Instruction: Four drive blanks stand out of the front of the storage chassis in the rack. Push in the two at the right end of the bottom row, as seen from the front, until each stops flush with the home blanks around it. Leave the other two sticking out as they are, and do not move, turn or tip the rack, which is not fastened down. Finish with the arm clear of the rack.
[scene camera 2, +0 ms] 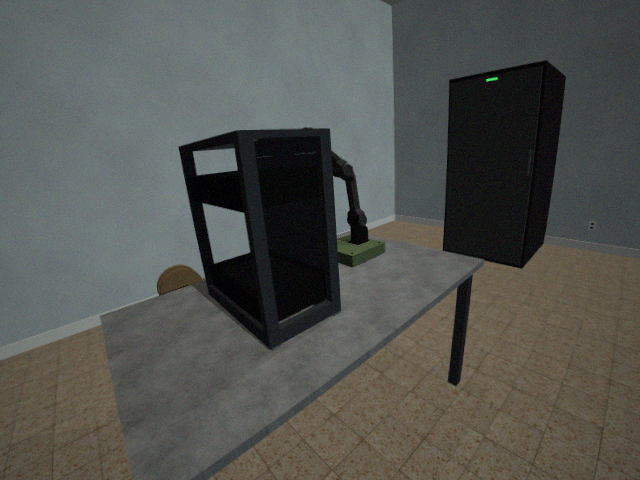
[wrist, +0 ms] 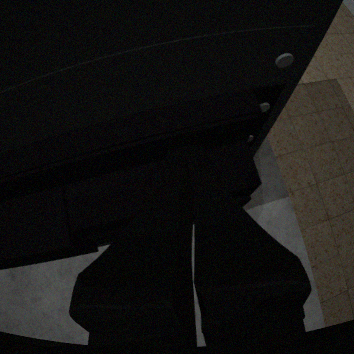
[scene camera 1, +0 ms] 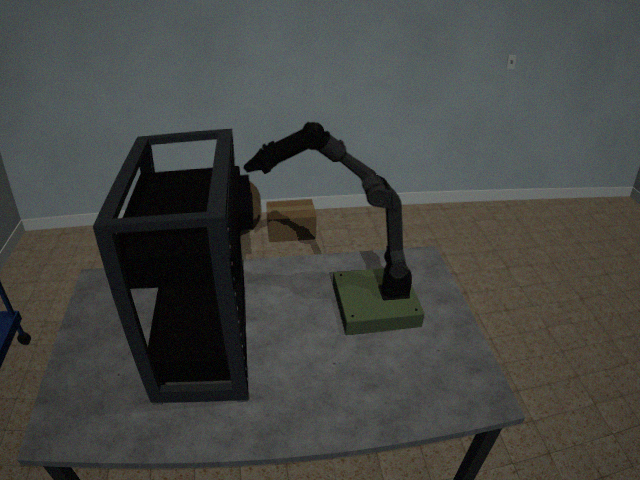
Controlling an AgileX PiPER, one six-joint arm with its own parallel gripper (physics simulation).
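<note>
The grey rack (scene camera 1: 220, 304) (scene camera 2: 262, 248) stands upright on the table. The black storage chassis (scene camera 1: 173, 193) (scene camera 2: 217, 191) sits in its upper part. A dark block (scene camera 1: 244, 201) juts from the rack's front in the first scene view; separate blanks cannot be told apart there. My gripper (scene camera 1: 247, 168) (wrist: 188, 164) is shut and empty, its tips angled down close to the rack's front, near the top of that block. Contact cannot be judged. In the wrist view the rack front is very dark, and the tips blend into it. The second scene view shows the rack from behind, hiding the gripper.
The arm stands on a green base (scene camera 1: 374, 310) (scene camera 2: 361, 252) on the grey table (scene camera 1: 330, 403) (scene camera 2: 206, 408). A cardboard box (scene camera 1: 291, 227) is on the floor behind it. A tall black cabinet (scene camera 2: 493, 170) stands farther off. Pale bolt heads (wrist: 284, 60) show on the rack's side.
</note>
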